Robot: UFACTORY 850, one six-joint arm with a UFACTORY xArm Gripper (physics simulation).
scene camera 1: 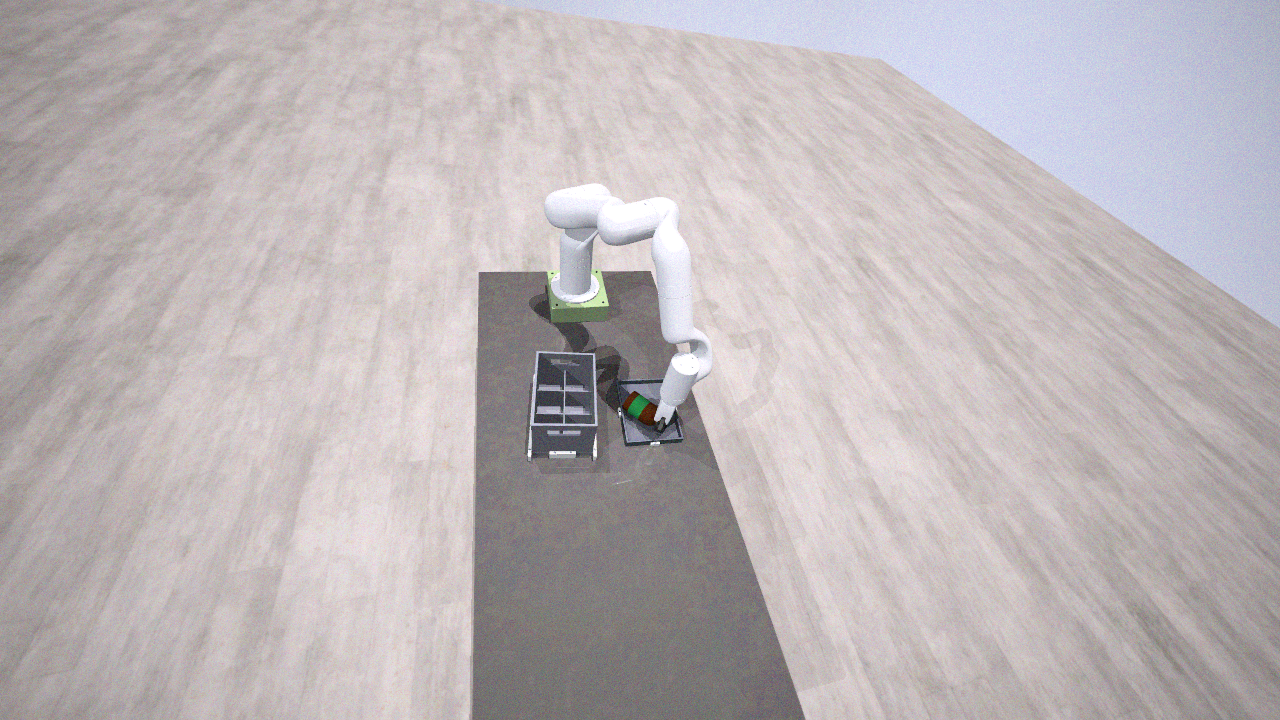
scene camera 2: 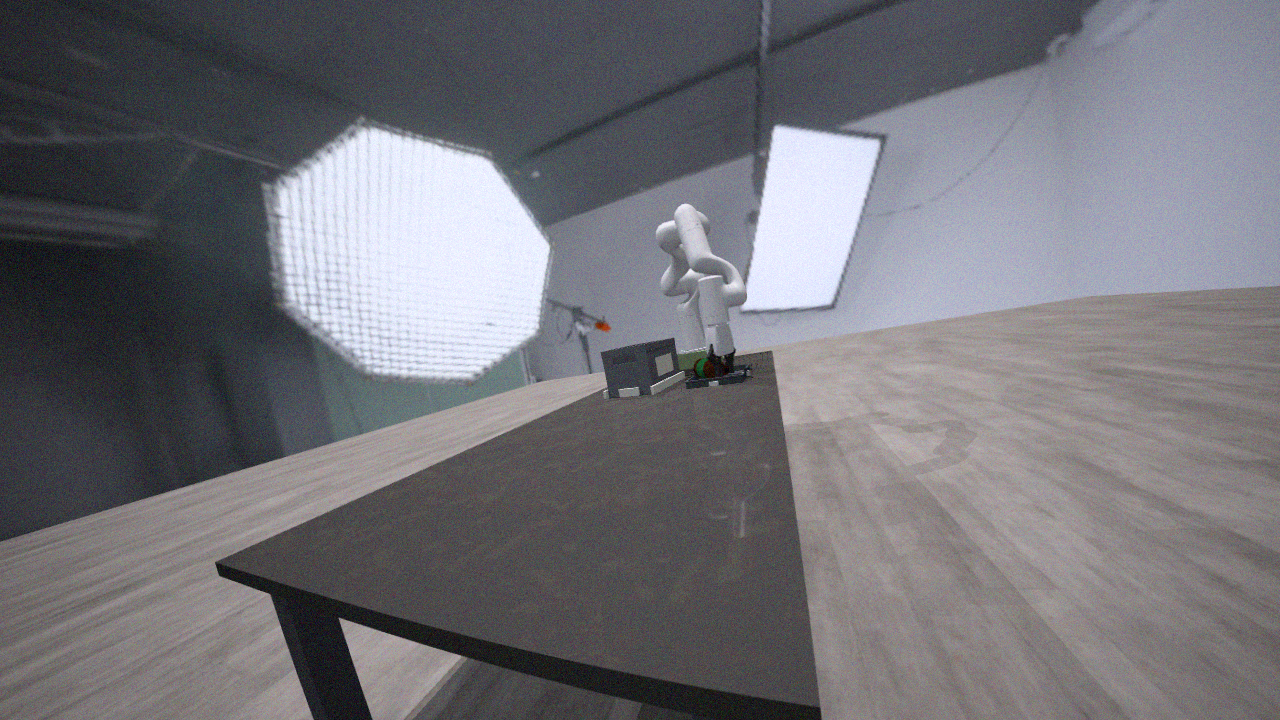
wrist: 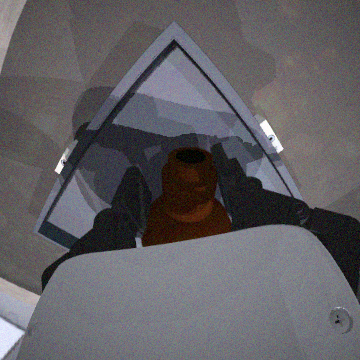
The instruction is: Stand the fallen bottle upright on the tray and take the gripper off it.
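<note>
The brown bottle (scene camera 1: 638, 406) (scene camera 2: 704, 367) (wrist: 190, 187) with a green band lies on its side on the tray (scene camera 1: 639, 443) (wrist: 175, 33), its neck toward the lower right in the first scene view. My gripper (scene camera 1: 662, 423) (scene camera 2: 721, 363) (wrist: 177, 171) points down over the neck end. Its black fingers stand on both sides of the neck and shoulder, shut on the bottle. The wrist view shows the open mouth and the shoulder between the fingers; my gripper's housing hides the rest of the bottle there.
A grey divided crate (scene camera 1: 563, 439) (scene camera 2: 633, 368) stands close to the left of the tray in the first scene view, its walls higher than the tray's rim. My arm's green base (scene camera 1: 578, 313) stands at the far end of the table. The table's right edge runs beside the tray.
</note>
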